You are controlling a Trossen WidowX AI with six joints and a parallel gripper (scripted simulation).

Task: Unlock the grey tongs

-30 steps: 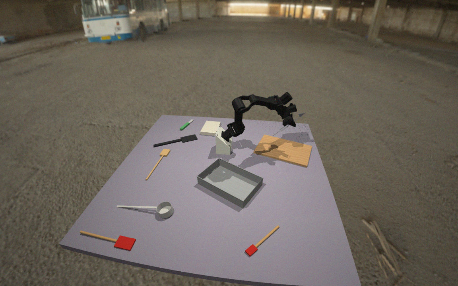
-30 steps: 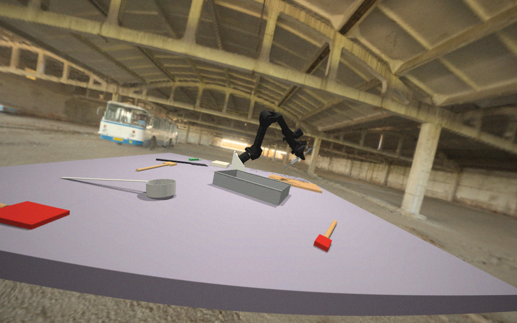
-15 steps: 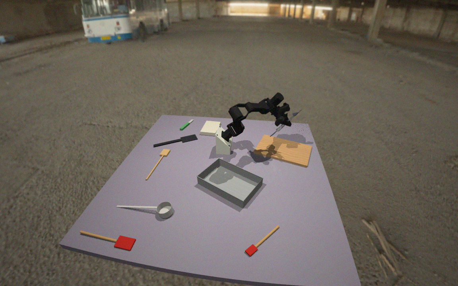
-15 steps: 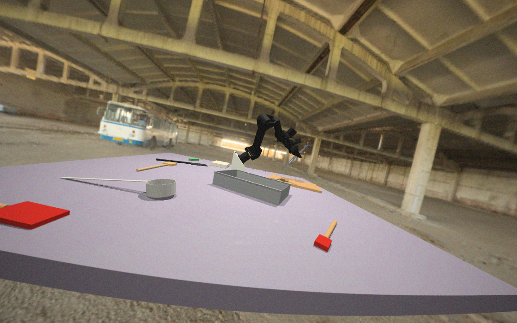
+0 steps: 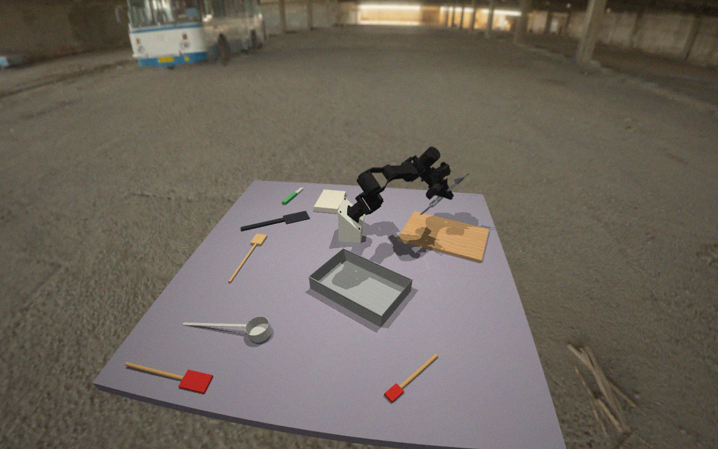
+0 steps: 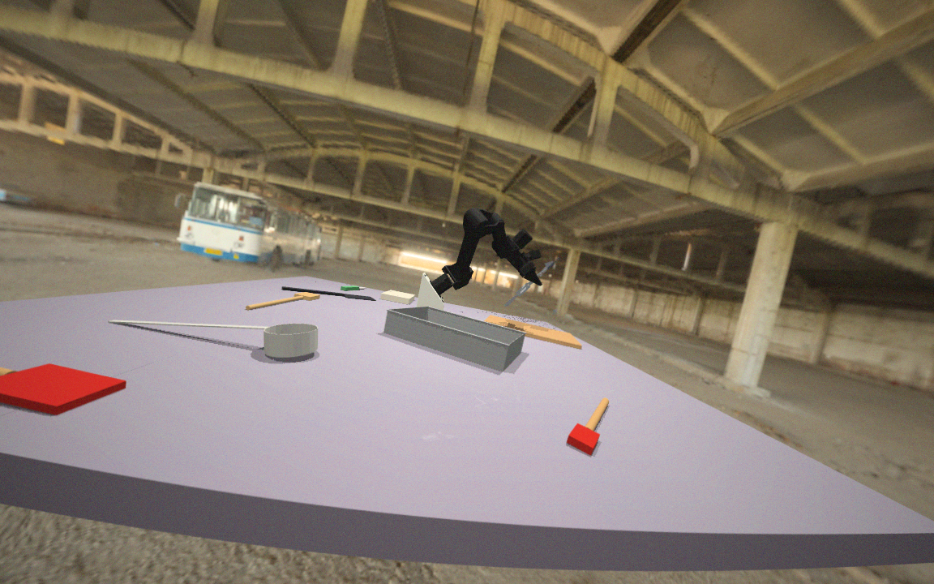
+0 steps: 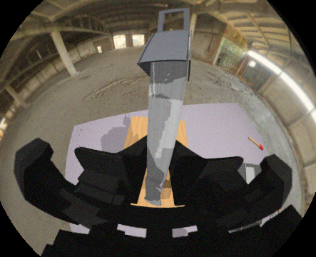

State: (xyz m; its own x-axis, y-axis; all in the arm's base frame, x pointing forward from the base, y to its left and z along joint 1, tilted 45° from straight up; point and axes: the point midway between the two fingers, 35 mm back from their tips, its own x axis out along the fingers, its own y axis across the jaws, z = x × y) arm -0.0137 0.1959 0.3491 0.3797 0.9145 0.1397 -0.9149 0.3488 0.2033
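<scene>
My gripper tip is 18 cm above the wooden board and 1 cm to the left of it. The rest, counted from my gripper tip: cream block: 53 cm to the right, 27 cm behind, 18 cm below; grey roasting tin: 37 cm to the right, 34 cm ahead, 16 cm below; black spatula: 76 cm to the right, 19 cm below, 9 cm behind.
</scene>
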